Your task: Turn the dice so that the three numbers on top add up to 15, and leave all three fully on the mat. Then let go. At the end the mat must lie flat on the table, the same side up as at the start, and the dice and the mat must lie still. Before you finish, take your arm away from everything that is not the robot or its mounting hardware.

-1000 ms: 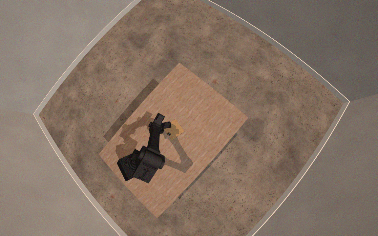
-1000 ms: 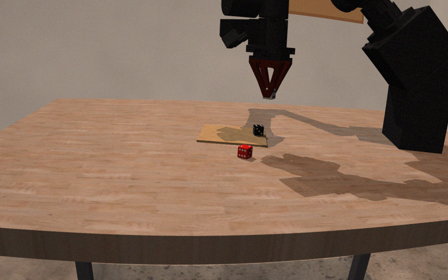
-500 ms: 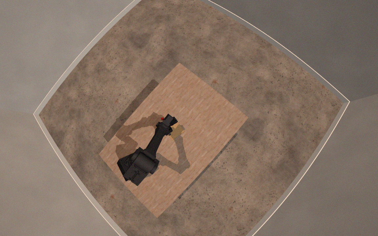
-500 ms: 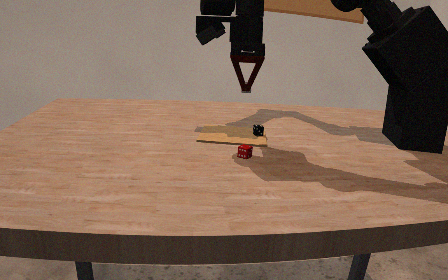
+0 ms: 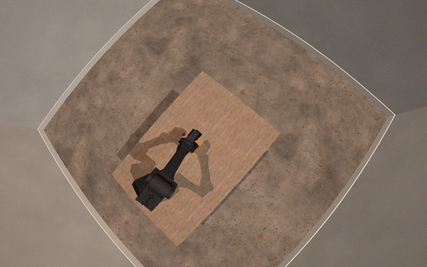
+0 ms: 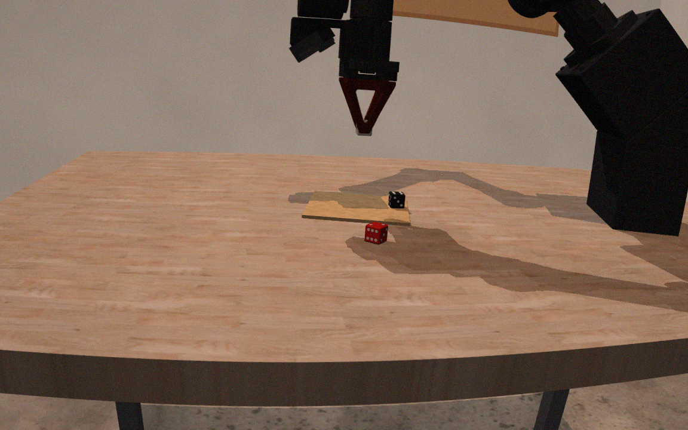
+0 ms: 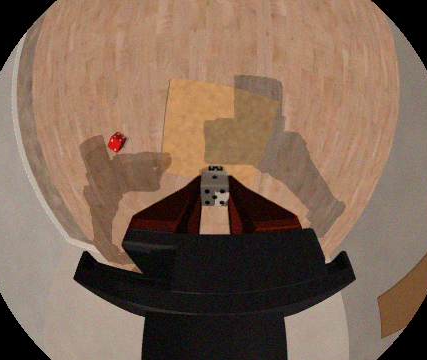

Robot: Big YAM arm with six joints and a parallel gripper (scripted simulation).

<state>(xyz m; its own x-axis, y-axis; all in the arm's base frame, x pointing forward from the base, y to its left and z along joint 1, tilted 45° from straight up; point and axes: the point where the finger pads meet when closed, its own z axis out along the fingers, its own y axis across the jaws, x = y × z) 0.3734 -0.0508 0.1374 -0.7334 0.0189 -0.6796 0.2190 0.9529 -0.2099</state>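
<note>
Now: hand 110 mm above the tan mat. The rest, counted from my hand: red die 40 mm ahead, 140 mm to the left, 110 mm below; then black die 50 mm behind, 10 mm to the left, 100 mm below; then white die right at my hand.
</note>
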